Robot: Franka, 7 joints.
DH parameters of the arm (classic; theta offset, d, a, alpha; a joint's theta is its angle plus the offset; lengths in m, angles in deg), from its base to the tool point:
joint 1: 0 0.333 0 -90
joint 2: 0 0 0 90
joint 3: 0 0.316 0.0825 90
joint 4: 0 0 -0.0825 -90
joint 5: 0 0.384 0 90
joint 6: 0 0 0.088 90
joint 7: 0 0.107 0 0
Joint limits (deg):
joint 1: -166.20..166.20
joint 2: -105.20..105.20
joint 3: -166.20..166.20
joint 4: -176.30..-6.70
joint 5: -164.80..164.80
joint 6: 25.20..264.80
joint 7: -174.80..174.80
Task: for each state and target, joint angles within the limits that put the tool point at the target. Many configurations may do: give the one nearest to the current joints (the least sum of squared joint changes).
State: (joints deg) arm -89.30 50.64 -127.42 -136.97 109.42 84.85 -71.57
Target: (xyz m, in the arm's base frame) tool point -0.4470 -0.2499 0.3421
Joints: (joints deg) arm -71.90 55.72 -97.58 -134.00 107.93 80.78 -71.57
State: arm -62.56 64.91 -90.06 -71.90 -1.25 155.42 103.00
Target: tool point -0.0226 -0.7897 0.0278
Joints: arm -65.12 104.33 -71.44 -46.62 -3.01 157.84 103.00
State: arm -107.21 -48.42 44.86 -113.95 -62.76 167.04 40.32
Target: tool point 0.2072 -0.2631 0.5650
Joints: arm -101.68 -66.35 33.03 -155.30 -67.53 164.42 40.32
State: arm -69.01 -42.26 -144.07 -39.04 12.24 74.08 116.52
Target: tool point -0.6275 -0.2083 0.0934
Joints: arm -16.03 -78.80 -135.49 -63.61 13.27 81.50 116.52
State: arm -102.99 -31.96 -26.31 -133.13 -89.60 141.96 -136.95
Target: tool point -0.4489 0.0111 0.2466
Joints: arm -129.85 5.15 -49.61 -144.46 -89.66 136.29 -136.95
